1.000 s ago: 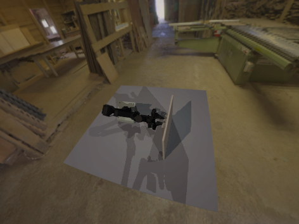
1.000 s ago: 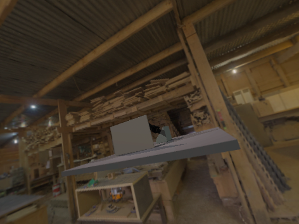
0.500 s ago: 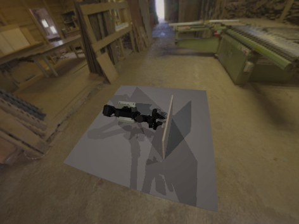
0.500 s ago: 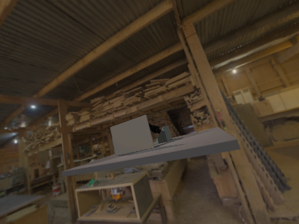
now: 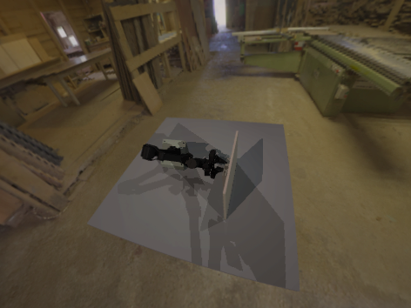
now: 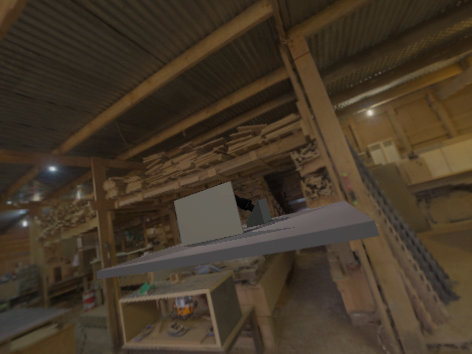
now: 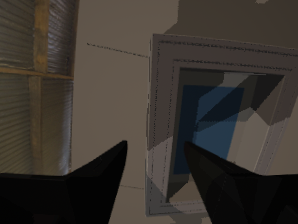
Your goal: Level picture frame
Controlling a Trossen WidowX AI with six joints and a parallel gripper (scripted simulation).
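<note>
My gripper tip is 1 cm short of the picture frame, 2 cm to the left of it and 5 cm above it. Round my gripper tip: wall panel 2 cm ahead, 7 cm below.
</note>
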